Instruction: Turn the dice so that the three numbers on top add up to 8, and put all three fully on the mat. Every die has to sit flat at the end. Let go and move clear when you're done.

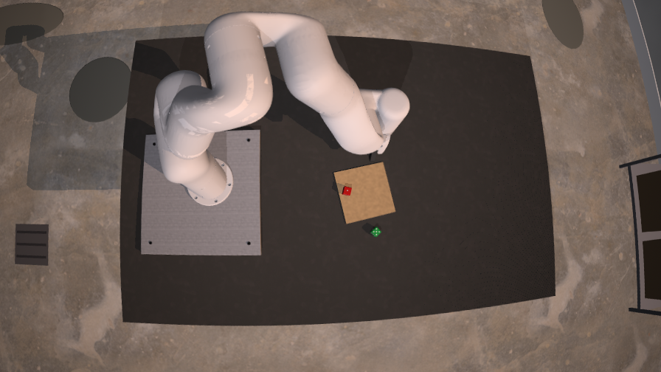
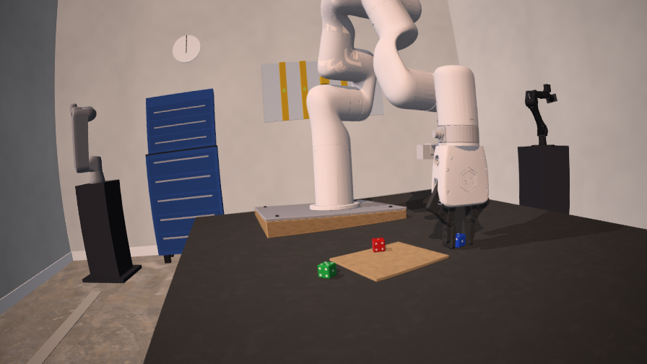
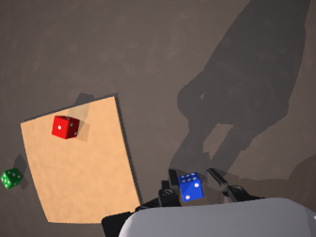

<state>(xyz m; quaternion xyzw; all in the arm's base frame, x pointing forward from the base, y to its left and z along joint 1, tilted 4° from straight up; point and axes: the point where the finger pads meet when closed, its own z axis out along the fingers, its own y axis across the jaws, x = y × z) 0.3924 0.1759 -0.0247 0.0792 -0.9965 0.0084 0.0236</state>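
The blue die lies 10 mm below my hand. Round my hand: tan mat 20 mm ahead, 130 mm to the right, 20 mm below; then green die 60 mm ahead, 230 mm to the right, 10 mm below; then red die 40 mm behind, 140 mm to the right, 10 mm below.
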